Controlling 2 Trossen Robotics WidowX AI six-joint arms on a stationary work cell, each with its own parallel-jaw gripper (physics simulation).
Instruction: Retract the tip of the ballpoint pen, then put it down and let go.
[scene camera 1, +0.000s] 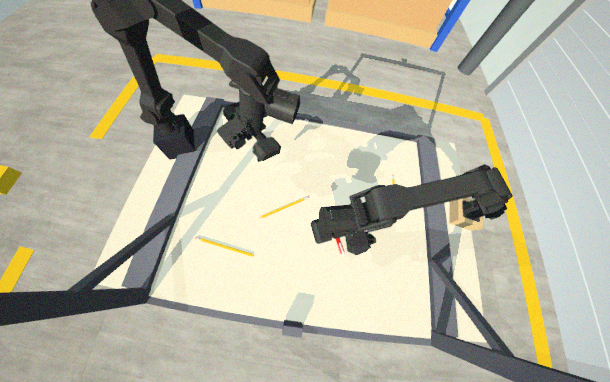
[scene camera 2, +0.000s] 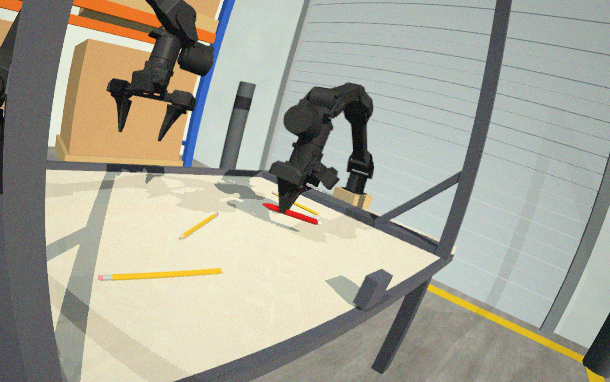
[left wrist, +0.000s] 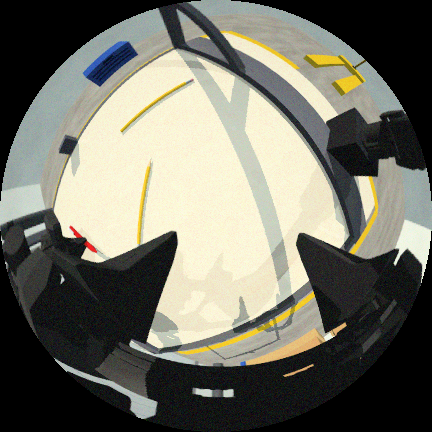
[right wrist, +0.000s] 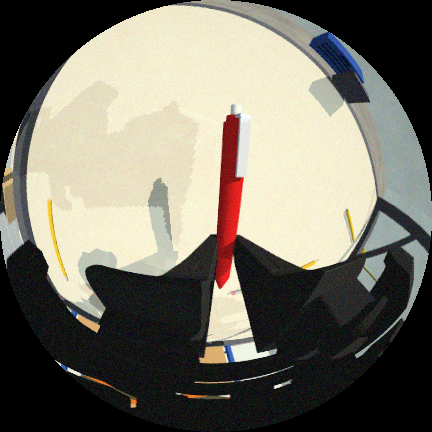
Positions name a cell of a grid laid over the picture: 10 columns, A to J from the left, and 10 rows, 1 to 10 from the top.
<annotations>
my right gripper: scene camera 1 F7; scene camera 2 E6; left wrist B6; right wrist F6
</annotations>
